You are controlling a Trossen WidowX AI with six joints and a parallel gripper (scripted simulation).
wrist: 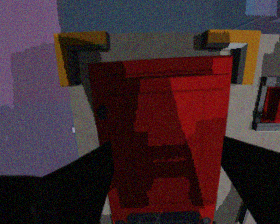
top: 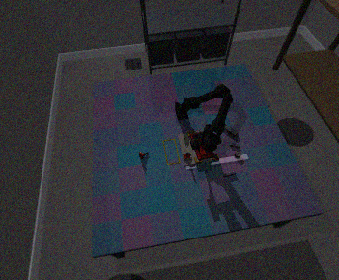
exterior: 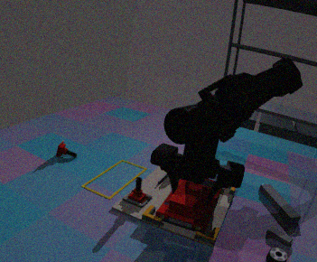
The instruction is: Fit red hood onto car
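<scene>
Now: gripper tip 10 mm below the red hood. From my gripper tip the other things lie so: grey engine block: 20 mm below; white jig board: 40 mm behind, 30 mm below, 10 mm to the right; small wheel: 200 mm to the left, 90 mm ahead, 30 mm below.
</scene>
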